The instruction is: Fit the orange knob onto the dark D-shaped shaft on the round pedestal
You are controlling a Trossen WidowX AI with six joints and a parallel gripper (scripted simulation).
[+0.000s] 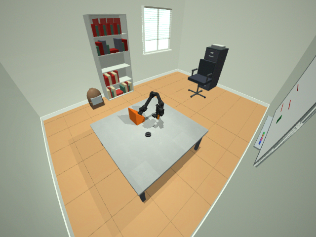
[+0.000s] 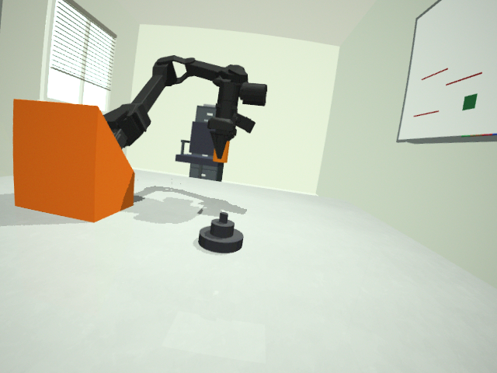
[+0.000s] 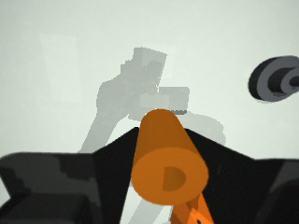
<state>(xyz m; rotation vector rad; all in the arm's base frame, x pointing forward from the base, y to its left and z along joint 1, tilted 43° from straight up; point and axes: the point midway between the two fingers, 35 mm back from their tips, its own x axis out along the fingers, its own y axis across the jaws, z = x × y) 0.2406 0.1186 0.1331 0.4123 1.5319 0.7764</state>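
My gripper tip is 22 cm to the left of the dark pedestal, 12 cm above it and 9 cm short of it. From my gripper tip the other things lie so: knob (2 cm above).
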